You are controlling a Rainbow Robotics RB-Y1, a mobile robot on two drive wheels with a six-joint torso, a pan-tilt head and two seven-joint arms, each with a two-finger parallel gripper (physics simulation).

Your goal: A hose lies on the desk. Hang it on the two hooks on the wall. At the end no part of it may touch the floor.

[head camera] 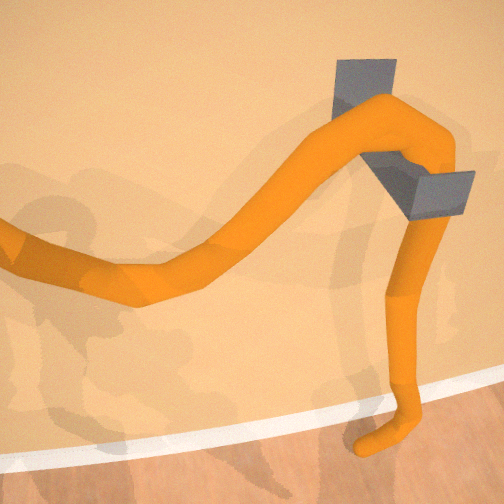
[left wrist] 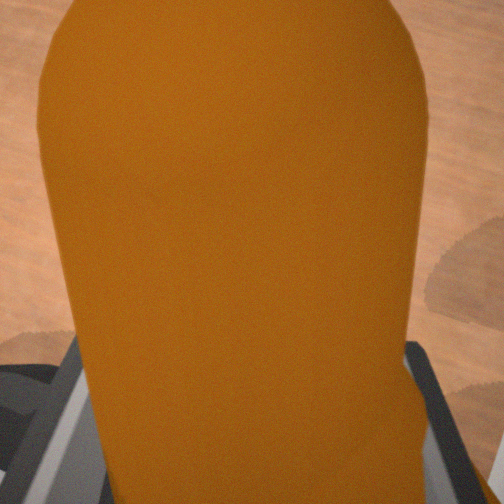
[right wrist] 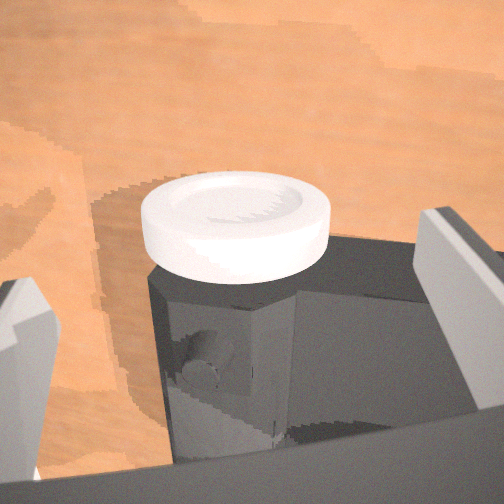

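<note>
The orange hose (head camera: 280,200) lies over a grey wall hook (head camera: 425,190) at the upper right in the head view. From the hook it sags leftward along the wall and leaves the frame at the left edge. Its other part hangs straight down, and the tip (head camera: 380,440) curls low over the floor line; I cannot tell whether it touches the floor. Only this one hook is in view. In the left wrist view my left gripper (left wrist: 250,450) is shut on the hose (left wrist: 240,250), which fills the frame. My right gripper (right wrist: 240,340) is open and empty.
A white baseboard (head camera: 250,430) runs between the tan wall and the wooden floor. In the right wrist view a white round disc (right wrist: 235,225) sits on a dark grey block (right wrist: 300,350) below the open fingers, over wooden floor.
</note>
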